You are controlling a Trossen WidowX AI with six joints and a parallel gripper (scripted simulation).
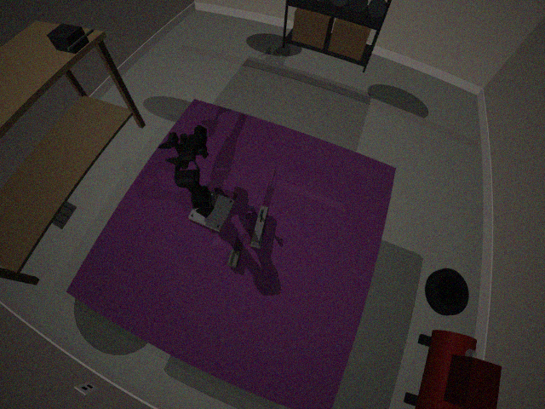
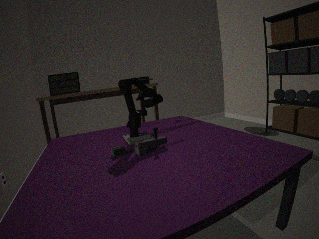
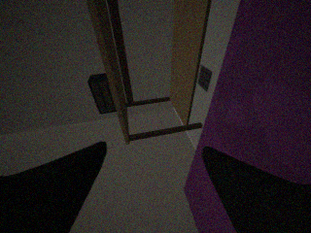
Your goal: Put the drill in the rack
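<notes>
My gripper tip is now 53 cm short of the dark key, 1 cm to the right of it and 11 cm above it. Round my gripper tip: small grey block 52 cm ahead, 20 cm to the right, 18 cm below; then long grey fixture 54 cm ahead, 2 cm to the right, 16 cm below; then drill 55 cm ahead, 4 cm to the right, 15 cm below.
</notes>
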